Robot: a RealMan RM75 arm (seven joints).
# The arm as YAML. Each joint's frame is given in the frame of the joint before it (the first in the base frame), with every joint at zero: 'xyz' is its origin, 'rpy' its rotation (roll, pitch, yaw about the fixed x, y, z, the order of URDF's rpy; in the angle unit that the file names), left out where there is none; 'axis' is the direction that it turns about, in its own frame. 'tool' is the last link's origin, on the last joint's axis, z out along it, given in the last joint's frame.
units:
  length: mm
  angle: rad
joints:
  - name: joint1
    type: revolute
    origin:
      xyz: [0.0, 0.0, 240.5]
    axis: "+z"
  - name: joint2
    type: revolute
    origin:
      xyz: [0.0, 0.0, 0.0]
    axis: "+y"
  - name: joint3
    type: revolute
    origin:
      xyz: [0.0, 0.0, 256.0]
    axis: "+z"
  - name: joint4
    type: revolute
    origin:
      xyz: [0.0, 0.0, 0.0]
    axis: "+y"
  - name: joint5
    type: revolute
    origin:
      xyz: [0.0, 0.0, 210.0]
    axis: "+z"
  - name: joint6
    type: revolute
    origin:
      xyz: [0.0, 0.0, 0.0]
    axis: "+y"
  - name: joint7
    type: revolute
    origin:
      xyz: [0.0, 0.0, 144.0]
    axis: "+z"
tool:
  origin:
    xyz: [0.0, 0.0, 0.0]
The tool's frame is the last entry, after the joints.
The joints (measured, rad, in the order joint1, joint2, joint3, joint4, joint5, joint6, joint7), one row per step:
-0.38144, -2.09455, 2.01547, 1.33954, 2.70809, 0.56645, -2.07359
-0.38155, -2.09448, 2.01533, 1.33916, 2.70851, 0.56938, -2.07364
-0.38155, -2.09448, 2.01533, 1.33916, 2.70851, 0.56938, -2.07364
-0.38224, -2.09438, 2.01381, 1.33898, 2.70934, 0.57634, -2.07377
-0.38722, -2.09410, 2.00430, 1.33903, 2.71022, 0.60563, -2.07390
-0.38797, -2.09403, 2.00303, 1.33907, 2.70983, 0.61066, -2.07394
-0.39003, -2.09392, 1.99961, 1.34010, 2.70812, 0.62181, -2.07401
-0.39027, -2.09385, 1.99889, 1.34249, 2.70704, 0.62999, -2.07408
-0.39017, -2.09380, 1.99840, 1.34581, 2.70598, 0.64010, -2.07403
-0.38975, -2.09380, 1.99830, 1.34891, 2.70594, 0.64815, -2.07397
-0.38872, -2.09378, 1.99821, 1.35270, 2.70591, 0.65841, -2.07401
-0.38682, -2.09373, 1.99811, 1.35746, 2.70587, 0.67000, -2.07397
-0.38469, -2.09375, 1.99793, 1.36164, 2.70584, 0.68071, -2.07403
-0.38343, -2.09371, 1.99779, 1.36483, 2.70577, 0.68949, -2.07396
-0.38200, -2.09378, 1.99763, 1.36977, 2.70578, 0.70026, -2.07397
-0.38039, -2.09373, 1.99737, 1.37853, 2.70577, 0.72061, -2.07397
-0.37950, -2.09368, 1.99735, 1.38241, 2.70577, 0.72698, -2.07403
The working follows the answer.
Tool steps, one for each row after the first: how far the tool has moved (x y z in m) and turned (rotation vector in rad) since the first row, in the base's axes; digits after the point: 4 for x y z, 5 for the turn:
-0.0005, -0.0002, -0.0001, -0.00162, 0.00223, 0.00168
-0.0005, -0.0002, -0.0001, -0.00162, 0.00223, 0.00168
-0.0012, -0.0002, 0.0000, -0.00439, 0.00651, 0.00537
-0.0035, 0.0002, 0.0009, -0.01435, 0.02100, 0.02072
-0.0039, 0.0001, 0.0010, -0.01652, 0.02315, 0.02352
-0.0042, 0.0002, 0.0013, -0.02094, 0.02645, 0.02927
-0.0043, -0.0003, 0.0013, -0.02513, 0.02869, 0.03249
-0.0044, -0.0011, 0.0013, -0.03047, 0.03167, 0.03613
-0.0045, -0.0017, 0.0013, -0.03456, 0.03453, 0.03847
-0.0047, -0.0026, 0.0013, -0.03983, 0.03824, 0.04214
-0.0052, -0.0038, 0.0013, -0.04566, 0.04224, 0.04656
-0.0058, -0.0049, 0.0013, -0.05106, 0.04590, 0.05131
-0.0062, -0.0058, 0.0013, -0.05556, 0.04914, 0.05482
-0.0062, -0.0068, 0.0014, -0.06080, 0.05248, 0.05820
-0.0063, -0.0086, 0.0016, -0.07079, 0.05934, 0.06392
-0.0061, -0.0092, 0.0018, -0.07364, 0.06089, 0.06520

Tool pose at each row, in the base's axes (x y z in m, rotation vector in rad; rounded; the steps above come from the unrounded poses):
-0.1490, 0.3429, -0.0993, -2.43797, 0.45247, 0.29383
-0.1495, 0.3428, -0.0994, -2.43993, 0.45181, 0.29702
-0.1495, 0.3428, -0.0994, -2.43993, 0.45181, 0.29702
-0.1503, 0.3427, -0.0993, -2.44351, 0.44992, 0.30344
-0.1525, 0.3431, -0.0984, -2.45691, 0.44011, 0.32633
-0.1529, 0.3431, -0.0983, -2.45971, 0.43817, 0.32985
-0.1533, 0.3431, -0.0979, -2.46546, 0.43370, 0.33572
-0.1533, 0.3426, -0.0979, -2.47033, 0.43179, 0.33924
-0.1534, 0.3419, -0.0980, -2.47639, 0.42996, 0.34369
-0.1535, 0.3412, -0.0980, -2.48087, 0.42934, 0.34764
-0.1538, 0.3403, -0.0980, -2.48681, 0.42776, 0.35304
-0.1542, 0.3391, -0.0980, -2.49348, 0.42549, 0.35905
-0.1548, 0.3380, -0.0979, -2.49983, 0.42258, 0.36487
-0.1552, 0.3372, -0.0979, -2.50498, 0.42076, 0.36976
-0.1553, 0.3361, -0.0978, -2.51080, 0.41932, 0.37464
-0.1553, 0.3343, -0.0976, -2.52166, 0.41766, 0.38426
-0.1551, 0.3337, -0.0975, -2.52468, 0.41745, 0.38635

